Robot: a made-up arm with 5 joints.
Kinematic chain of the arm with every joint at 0, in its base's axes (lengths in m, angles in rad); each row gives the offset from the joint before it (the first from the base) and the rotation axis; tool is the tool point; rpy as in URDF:
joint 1: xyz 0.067 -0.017 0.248 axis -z
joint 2: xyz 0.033 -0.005 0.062 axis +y
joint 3: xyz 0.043 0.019 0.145 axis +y
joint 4: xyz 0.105 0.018 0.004 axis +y
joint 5: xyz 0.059 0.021 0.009 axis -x
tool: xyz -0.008 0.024 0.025 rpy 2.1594 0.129 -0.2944
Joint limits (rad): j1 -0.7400..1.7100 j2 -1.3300..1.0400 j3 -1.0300..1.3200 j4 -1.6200..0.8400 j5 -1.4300..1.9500
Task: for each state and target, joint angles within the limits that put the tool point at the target. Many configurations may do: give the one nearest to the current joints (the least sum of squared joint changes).
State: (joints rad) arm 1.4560 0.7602 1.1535 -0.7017 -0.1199
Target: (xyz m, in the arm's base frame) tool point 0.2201 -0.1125 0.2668
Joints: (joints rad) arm 1.0019 0.5645 1.3200 -0.5536 0.0221
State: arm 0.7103 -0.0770 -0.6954 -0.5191 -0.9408
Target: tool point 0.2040 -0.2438 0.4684
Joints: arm 1.1907 0.4005 -0.1905 -0.6396 -1.0553
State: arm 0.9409 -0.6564 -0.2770 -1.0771 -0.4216
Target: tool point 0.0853 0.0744 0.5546
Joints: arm 0.9835 -0.8023 -0.3487 -1.0743 -0.3843
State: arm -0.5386 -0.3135 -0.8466 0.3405 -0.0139
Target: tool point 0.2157 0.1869 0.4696
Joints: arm -0.6171 -0.0014 -0.0983 0.6355 0.1398
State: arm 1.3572 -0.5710 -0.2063 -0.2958 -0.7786
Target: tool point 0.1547 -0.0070 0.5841
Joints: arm 0.7062 -0.6159 -0.0172 -0.3497 -0.4261
